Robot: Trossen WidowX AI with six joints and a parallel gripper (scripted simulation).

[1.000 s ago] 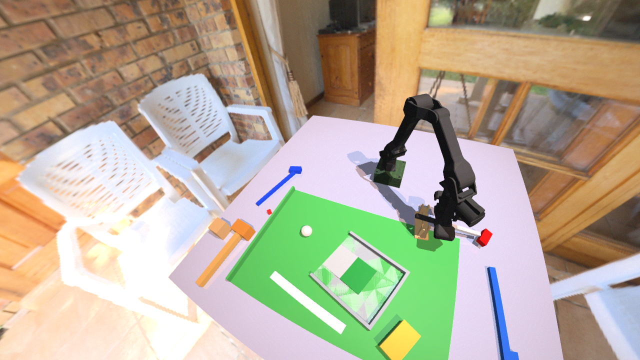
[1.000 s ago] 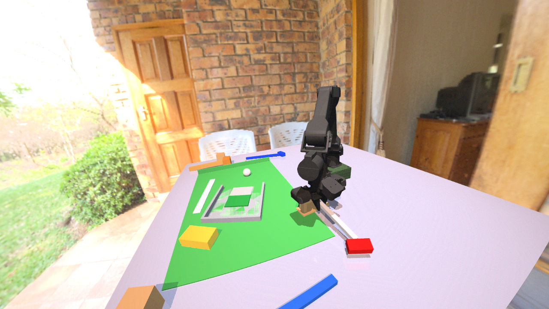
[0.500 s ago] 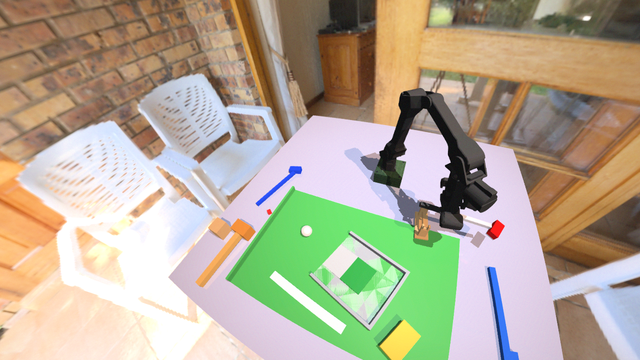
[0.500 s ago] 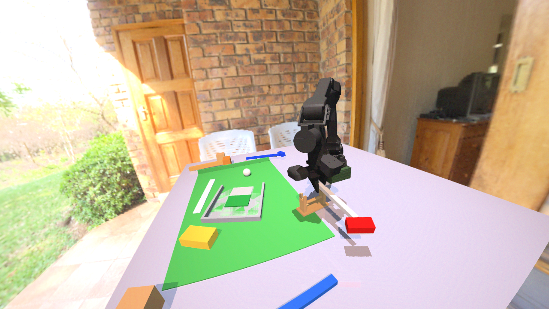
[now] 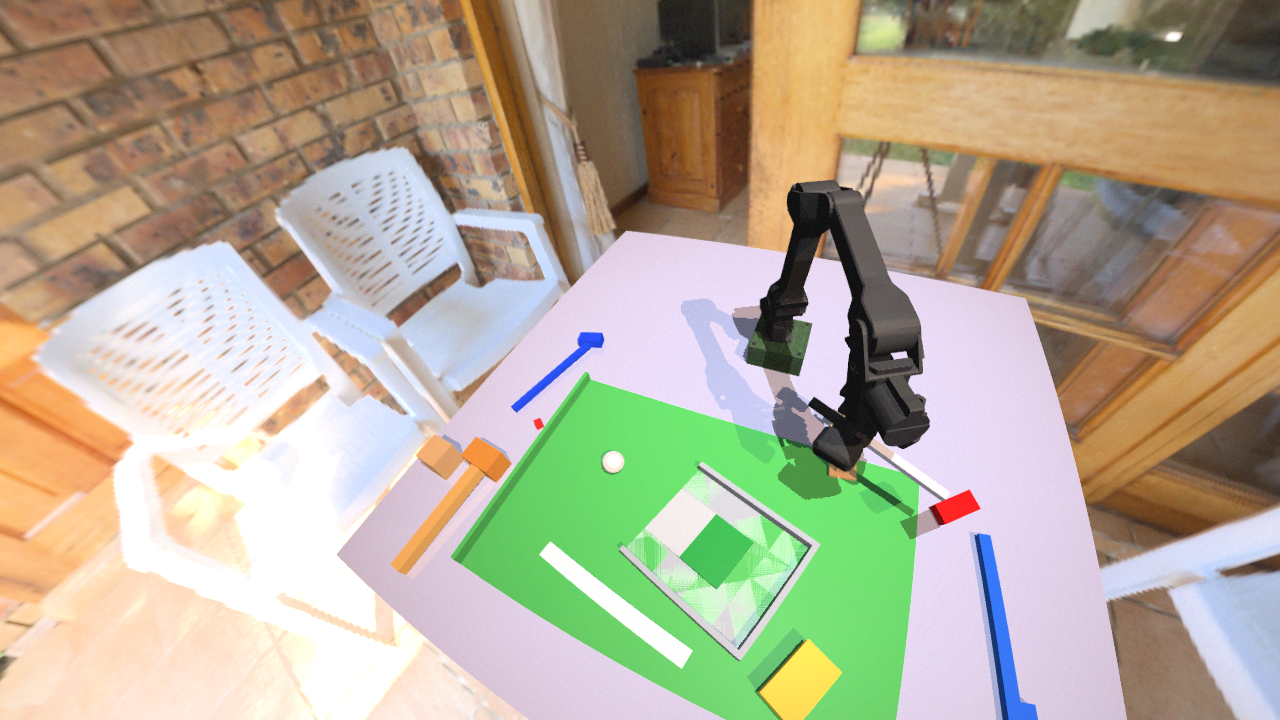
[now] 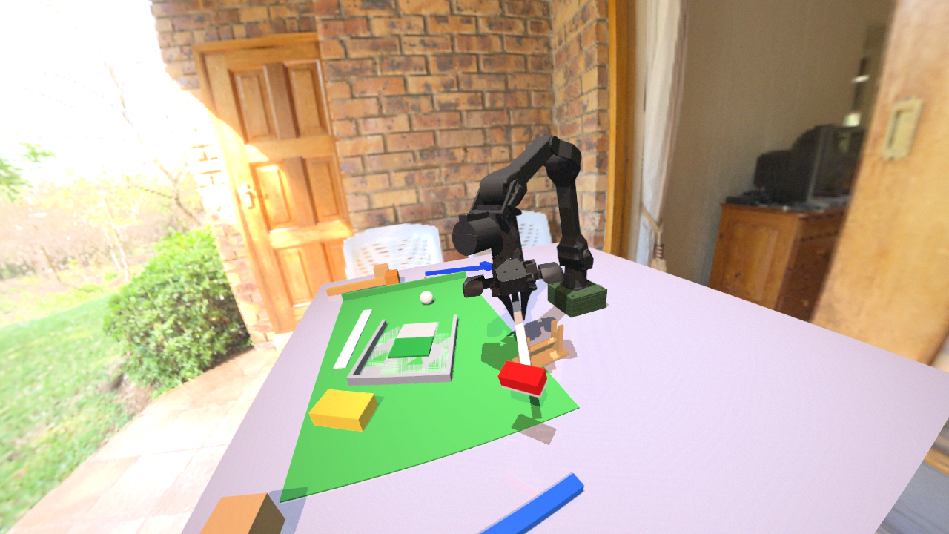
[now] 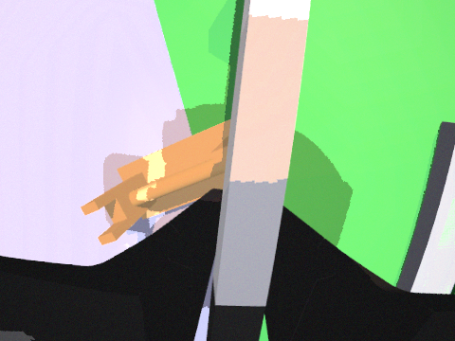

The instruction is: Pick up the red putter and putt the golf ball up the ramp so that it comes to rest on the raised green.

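My gripper tip is now 4 cm to the right of the red putter, 3 cm short of it and 2 cm below it. Round my gripper tip: yellow block (35 cm ahead, 10 cm below, 5 cm to the right); then wooden hurdle (8 cm below, 5 cm behind); then white golf ball (42 cm to the right, 9 cm below, 7 cm ahead).
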